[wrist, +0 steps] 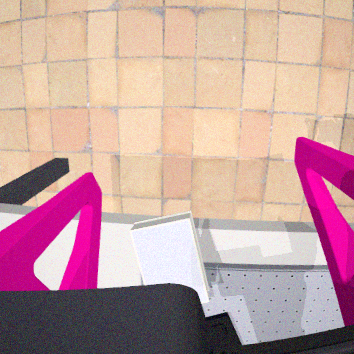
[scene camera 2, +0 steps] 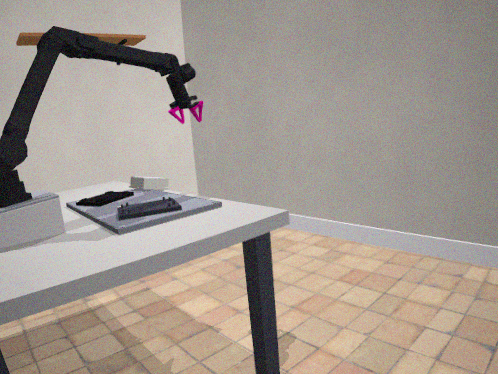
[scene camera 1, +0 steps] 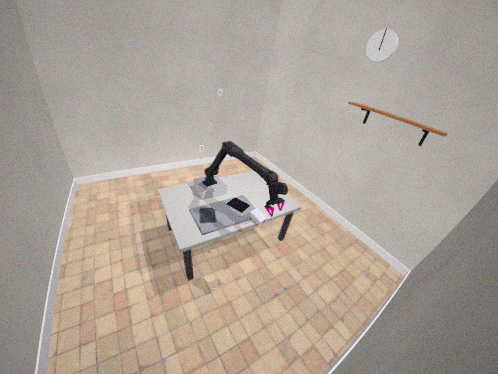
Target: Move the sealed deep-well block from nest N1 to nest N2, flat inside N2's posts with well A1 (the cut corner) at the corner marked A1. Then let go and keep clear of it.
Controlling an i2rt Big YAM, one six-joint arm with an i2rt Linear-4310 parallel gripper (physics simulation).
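Places are measured from the arm's base along level axes (x right, y ahead, z up), in centimetres.
Pixels of known places: gripper, fingertip midpoint: (wrist: 193, 165) (scene camera 2: 191, 122) (scene camera 1: 276, 213); arm's base at its link origin: (scene camera 2: 11, 202) (scene camera 1: 209, 183).
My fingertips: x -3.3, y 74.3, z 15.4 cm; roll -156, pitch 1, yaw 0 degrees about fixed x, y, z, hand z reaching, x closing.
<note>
Ahead of a thing's pixels: the offset from my fingertips to its top centre. Level surfaces: height alone.
My gripper (scene camera 1: 276, 212) (scene camera 2: 191, 121) (wrist: 193, 165) is open and empty, high above the table's edge region and apart from the block. The white block {dx -7.0, dy -19.3, dz -17.6 cm} (scene camera 1: 257, 215) (scene camera 2: 149, 182) (wrist: 167, 250) lies at the end of the pegboard near the table edge, outside both nests; its near part is hidden in the wrist view. A black nest {dx -4.3, dy -40.8, dz -21.0 cm} (scene camera 1: 238, 204) (scene camera 2: 106, 198) (wrist: 217, 326) is beside it. A dark grey nest with small posts {dx +25.1, dy -44.9, dz -20.6 cm} (scene camera 1: 207, 215) (scene camera 2: 150, 208) is farther along the board and holds no block. The nest labels, the A1 mark and the cut corner cannot be made out.
The grey pegboard {dx +10.4, dy -40.0, dz -22.7 cm} (scene camera 1: 223, 218) (scene camera 2: 202, 204) (wrist: 275, 300) lies on the white table {dz -24.1 cm} (scene camera 1: 175, 200) (scene camera 2: 240, 216) (wrist: 117, 260). The arm's base block (scene camera 1: 216, 188) (scene camera 2: 35, 220) stands at the opposite side. A wooden rail (scene camera 1: 400, 119) is on the wall.
</note>
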